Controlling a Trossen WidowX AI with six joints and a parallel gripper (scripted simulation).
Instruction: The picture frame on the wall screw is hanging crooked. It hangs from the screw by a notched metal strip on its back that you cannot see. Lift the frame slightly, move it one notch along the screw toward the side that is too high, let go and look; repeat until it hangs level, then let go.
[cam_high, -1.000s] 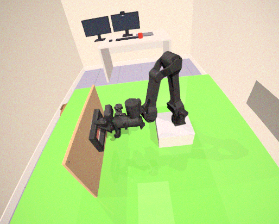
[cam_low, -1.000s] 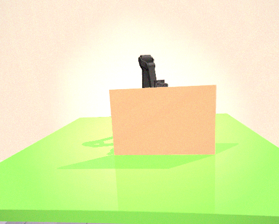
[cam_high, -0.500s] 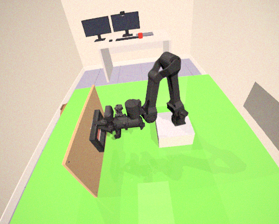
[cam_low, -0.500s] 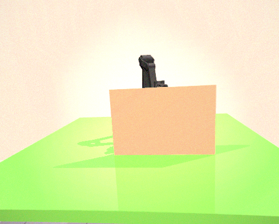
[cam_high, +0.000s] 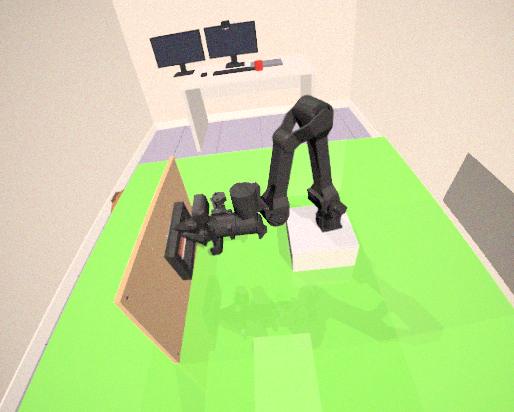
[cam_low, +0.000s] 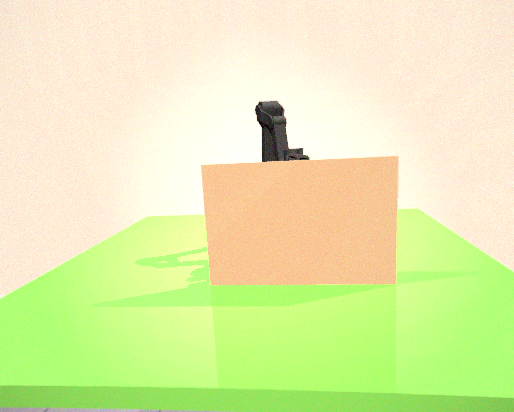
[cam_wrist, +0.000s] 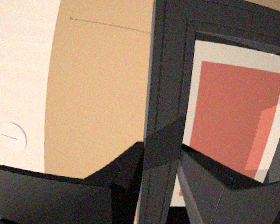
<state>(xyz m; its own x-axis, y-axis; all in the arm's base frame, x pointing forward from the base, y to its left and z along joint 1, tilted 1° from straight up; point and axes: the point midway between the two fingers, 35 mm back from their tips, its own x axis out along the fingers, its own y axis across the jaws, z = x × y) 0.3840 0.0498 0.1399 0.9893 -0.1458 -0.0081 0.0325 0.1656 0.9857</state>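
Right now my gripper tip is 10 mm short of the picture frame, 10 mm to the left of it and 50 mm above it. Round my gripper tip: tan wall board (20 mm ahead, 10 mm to the left, 70 mm below).
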